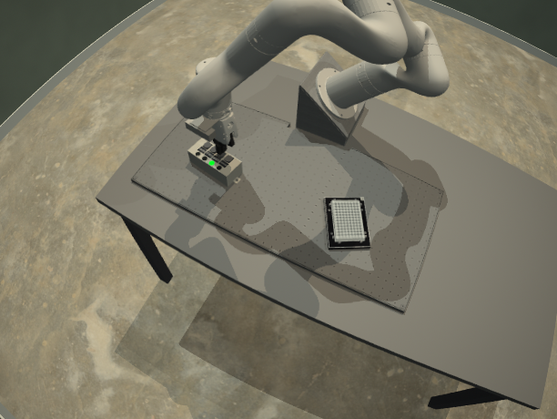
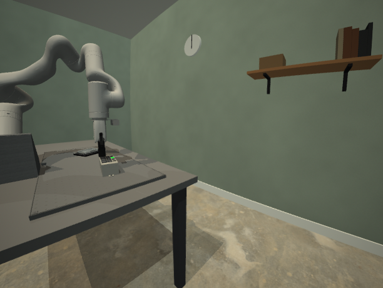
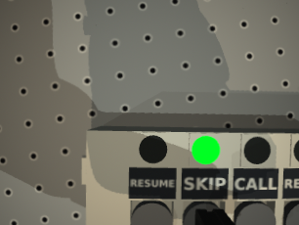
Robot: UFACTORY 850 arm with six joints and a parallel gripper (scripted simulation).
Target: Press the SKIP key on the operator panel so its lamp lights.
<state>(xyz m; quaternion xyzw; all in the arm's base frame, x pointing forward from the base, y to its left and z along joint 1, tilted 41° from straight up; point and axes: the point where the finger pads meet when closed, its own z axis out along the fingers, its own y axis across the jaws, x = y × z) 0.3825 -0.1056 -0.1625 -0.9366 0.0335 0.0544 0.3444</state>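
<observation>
Now: hand 4 cm above the operator panel and 2 cm to the left of it.
</observation>
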